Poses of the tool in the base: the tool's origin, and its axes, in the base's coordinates. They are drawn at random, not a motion.
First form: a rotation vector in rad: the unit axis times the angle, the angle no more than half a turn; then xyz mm.
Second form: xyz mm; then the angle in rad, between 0 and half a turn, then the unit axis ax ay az. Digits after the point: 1 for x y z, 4 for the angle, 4 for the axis.
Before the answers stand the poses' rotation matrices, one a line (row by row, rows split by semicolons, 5 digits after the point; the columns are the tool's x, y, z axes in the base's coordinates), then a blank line. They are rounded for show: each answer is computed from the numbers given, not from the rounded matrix.
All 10 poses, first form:
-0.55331 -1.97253 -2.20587 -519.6 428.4 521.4
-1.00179 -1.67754 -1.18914 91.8 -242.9 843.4
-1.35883 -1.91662 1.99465 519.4 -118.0 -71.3
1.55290 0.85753 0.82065 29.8 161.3 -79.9
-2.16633 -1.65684 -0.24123 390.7 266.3 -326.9
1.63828 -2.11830 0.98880 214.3 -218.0 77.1
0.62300 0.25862 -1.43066 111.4 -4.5 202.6
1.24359 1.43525 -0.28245 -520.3 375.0 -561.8
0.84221 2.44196 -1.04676 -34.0 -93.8 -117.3
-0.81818 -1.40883 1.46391 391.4 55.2 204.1
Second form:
-0.92414 0.33563 0.18252; 0.14401 -0.13646 0.98012; 0.35386 0.93206 0.07778
-0.33895 0.92423 -0.17583; 0.14013 0.23440 0.96199; 0.93031 0.30143 -0.20897
-0.60979 0.50932 -0.60725; 0.58646 -0.22543 -0.77798; -0.53313 -0.83053 -0.16123
0.49315 0.08976 0.86530; 0.86841 -0.10986 -0.48353; 0.05166 0.98989 -0.13213
0.28214 0.95374 -0.10387; 0.88452 -0.21667 0.41313; 0.37151 -0.20843 -0.90473
-0.31384 -0.93237 0.17942; -0.73628 0.11968 -0.66601; 0.59949 -0.34112 -0.72405
0.14592 0.96955 -0.19665; -0.83934 0.01611 -0.54336; -0.52365 0.24435 0.81614
0.22096 0.78808 0.57455; 0.51161 0.40789 -0.75623; -0.83032 0.46104 -0.31306
-0.76089 0.64339 0.08416; 0.38270 0.54972 -0.74253; -0.52401 -0.53278 -0.66451
-0.36004 -0.16440 -0.91834; 0.92396 0.07335 -0.37538; 0.12907 -0.98366 0.12549

-519.6 428.4 521.4 3.0105 -0.1838 -0.6552 -0.7327
91.8 -242.9 843.4 2.2873 -0.4380 -0.7334 -0.5199
519.4 -118.0 -71.3 3.0820 -0.4409 -0.6219 0.6472
29.8 161.3 -79.9 1.9546 0.7945 0.4387 0.4199
390.7 266.3 -326.9 2.7379 -0.7912 -0.6051 -0.0881
214.3 -218.0 77.1 2.8546 0.5739 -0.7421 0.3464
111.4 -4.5 202.6 1.5817 0.3939 0.1635 -0.9045
-520.3 375.0 -561.8 1.9200 0.6477 0.7475 -0.1471
-34.0 -93.8 -117.3 2.7871 0.3022 0.8762 -0.3756
391.4 55.2 204.1 2.1903 -0.3736 -0.6432 0.6684

